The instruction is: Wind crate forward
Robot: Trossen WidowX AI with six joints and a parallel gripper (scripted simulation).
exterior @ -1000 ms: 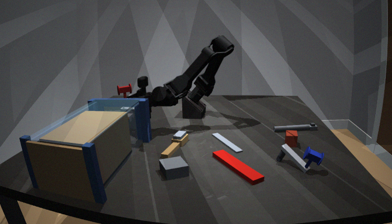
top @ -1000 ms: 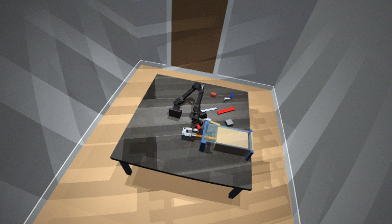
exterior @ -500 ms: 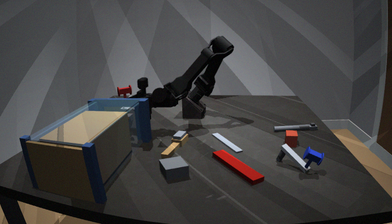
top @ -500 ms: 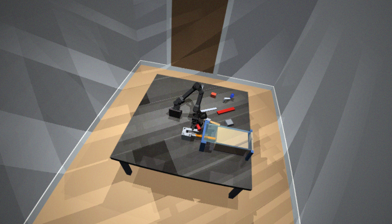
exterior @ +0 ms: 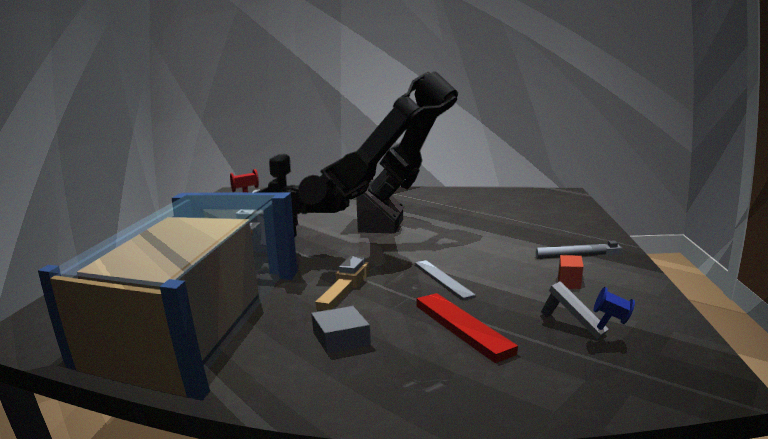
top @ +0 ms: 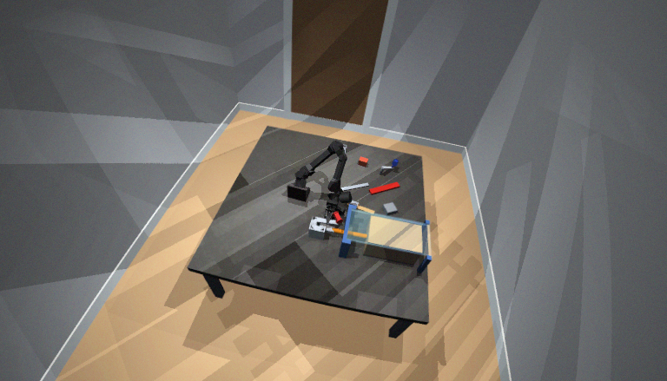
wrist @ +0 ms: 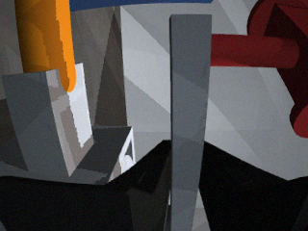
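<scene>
My gripper tip is 50 mm short of the red spool-shaped grip, 40 mm below it and 10 mm to the right of it. Also, from my gripper tip: grey winch (90 mm below, 70 mm behind); clear-panelled cubby (350 mm ahead, 40 mm to the right, 10 mm below); wooden-handled tool (230 mm to the left, 200 mm ahead, 110 mm below).
</scene>
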